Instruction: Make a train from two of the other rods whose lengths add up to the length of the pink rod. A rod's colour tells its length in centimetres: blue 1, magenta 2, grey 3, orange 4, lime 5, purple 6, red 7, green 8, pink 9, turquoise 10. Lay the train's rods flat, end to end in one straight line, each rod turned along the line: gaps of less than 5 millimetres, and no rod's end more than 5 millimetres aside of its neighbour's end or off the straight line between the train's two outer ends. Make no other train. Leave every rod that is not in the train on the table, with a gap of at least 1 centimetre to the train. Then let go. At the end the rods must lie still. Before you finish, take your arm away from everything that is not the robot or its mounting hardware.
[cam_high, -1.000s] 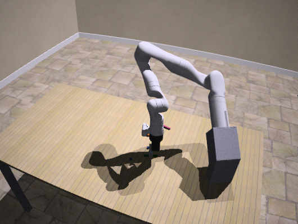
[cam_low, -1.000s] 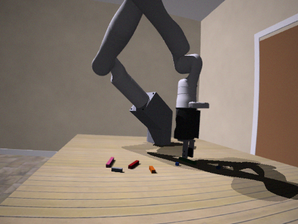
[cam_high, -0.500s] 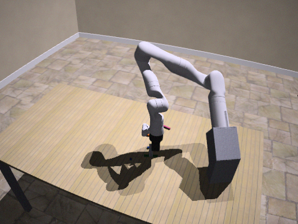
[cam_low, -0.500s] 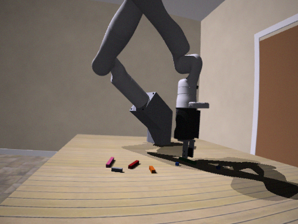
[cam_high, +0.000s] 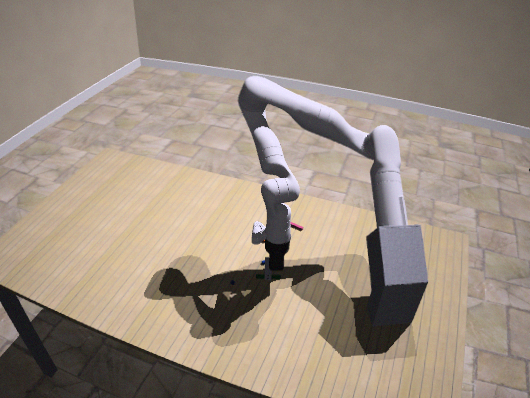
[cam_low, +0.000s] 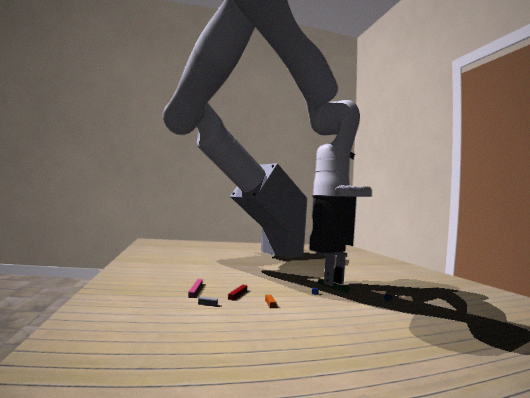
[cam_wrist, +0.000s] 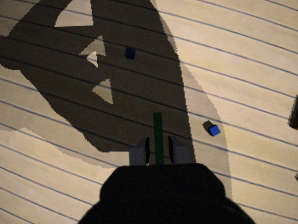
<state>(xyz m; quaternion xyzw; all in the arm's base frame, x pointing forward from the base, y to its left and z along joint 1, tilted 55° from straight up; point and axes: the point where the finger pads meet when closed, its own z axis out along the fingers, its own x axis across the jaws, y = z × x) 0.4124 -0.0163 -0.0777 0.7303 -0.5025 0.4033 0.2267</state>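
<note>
My hand is 20 mm above the green rod. Also, from my hand: grey rod 270 mm to the right, 40 mm ahead, 20 mm below; then orange rod 170 mm to the right, 60 mm ahead, 20 mm below; then red rod 210 mm to the right, 20 mm below.
</note>
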